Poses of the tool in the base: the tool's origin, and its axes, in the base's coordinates. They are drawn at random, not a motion.
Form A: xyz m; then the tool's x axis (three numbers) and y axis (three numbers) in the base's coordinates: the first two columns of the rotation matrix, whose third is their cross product.
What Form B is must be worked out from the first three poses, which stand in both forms.
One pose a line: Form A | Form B
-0.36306, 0.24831, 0.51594, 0.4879, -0.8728, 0.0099, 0.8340, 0.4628, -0.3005 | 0.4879, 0.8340, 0.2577, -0.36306; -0.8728, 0.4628, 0.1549, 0.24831; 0.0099, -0.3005, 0.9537, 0.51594; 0, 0, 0, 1
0.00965, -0.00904, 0.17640, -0.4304, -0.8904, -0.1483, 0.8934, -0.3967, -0.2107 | -0.4304, 0.8934, 0.1288, 0.00965; -0.8904, -0.3967, -0.2232, -0.00904; -0.1483, -0.2107, 0.9662, 0.17640; 0, 0, 0, 1
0.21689, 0.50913, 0.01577, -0.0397, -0.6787, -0.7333, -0.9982, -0.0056, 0.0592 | -0.0397, -0.9982, -0.0443, 0.21689; -0.6787, -0.0056, 0.7343, 0.50913; -0.7333, 0.0592, -0.6773, 0.01577; 0, 0, 0, 1
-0.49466, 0.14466, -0.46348, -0.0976, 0.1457, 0.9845, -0.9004, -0.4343, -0.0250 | -0.0976, -0.9004, 0.4239, -0.49466; 0.1457, -0.4343, -0.8889, 0.14466; 0.9845, -0.0250, 0.1736, -0.46348; 0, 0, 0, 1
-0.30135, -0.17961, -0.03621, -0.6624, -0.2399, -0.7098, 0.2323, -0.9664, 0.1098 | -0.6624, 0.2323, -0.7123, -0.30135; -0.2399, -0.9664, -0.0922, -0.17961; -0.7098, 0.1098, 0.6959, -0.03621; 0, 0, 0, 1
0.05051, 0.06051, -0.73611, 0.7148, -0.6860, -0.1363, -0.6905, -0.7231, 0.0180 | 0.7148, -0.6905, -0.1109, 0.05051; -0.6860, -0.7231, 0.0812, 0.06051; -0.1363, 0.0180, -0.9906, -0.73611; 0, 0, 0, 1
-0.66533, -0.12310, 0.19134, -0.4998, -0.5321, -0.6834, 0.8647, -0.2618, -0.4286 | -0.4998, 0.8647, 0.0491, -0.66533; -0.5321, -0.2618, -0.8052, -0.12310; -0.6834, -0.4286, 0.5910, 0.19134; 0, 0, 0, 1
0.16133, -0.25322, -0.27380, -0.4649, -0.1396, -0.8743, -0.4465, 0.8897, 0.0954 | -0.4649, -0.4465, 0.7645, 0.16133; -0.1396, 0.8897, 0.4347, -0.25322; -0.8743, 0.0954, -0.4760, -0.27380; 0, 0, 0, 1
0.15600, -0.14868, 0.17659, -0.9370, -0.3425, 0.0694, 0.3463, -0.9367, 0.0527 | -0.9370, 0.3463, 0.0470, 0.15600; -0.3425, -0.9367, 0.0734, -0.14868; 0.0694, 0.0527, 0.9963, 0.17659; 0, 0, 0, 1
